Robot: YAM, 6 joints.
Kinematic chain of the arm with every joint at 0, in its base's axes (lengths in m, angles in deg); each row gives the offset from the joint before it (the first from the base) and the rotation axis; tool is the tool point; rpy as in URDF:
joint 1: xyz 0 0 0.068 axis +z
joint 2: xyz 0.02 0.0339 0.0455 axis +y
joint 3: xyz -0.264 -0.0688 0 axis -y
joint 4: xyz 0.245 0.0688 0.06 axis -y
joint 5: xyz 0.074 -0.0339 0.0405 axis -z
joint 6: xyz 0.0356 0 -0.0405 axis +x
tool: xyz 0 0 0 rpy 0 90 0
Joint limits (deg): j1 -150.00..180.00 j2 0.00..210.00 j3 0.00..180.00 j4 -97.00..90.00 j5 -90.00..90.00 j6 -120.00..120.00
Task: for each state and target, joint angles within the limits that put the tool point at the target. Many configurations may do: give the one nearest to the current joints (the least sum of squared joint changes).
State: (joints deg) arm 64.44 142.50 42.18 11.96 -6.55 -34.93
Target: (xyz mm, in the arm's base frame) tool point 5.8 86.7 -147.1
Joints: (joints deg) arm 81.24 170.43 35.21 10.41 -12.12 -34.93
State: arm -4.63 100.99 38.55 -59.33 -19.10 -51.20
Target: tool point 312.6 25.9 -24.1
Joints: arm 2.67 137.62 65.91 -37.48 -18.54 -51.20
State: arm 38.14 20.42 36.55 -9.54 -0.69 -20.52
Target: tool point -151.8 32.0 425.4
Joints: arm -7.98 0.00 76.42 -42.88 -17.33 -20.52
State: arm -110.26 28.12 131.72 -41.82 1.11 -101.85
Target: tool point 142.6 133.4 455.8
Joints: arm -136.25 11.39 100.60 -65.32 -3.61 -101.85
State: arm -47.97 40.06 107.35 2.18 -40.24 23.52
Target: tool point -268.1 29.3 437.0
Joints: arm -0.61 0.00 93.81 -35.76 -47.94 23.52
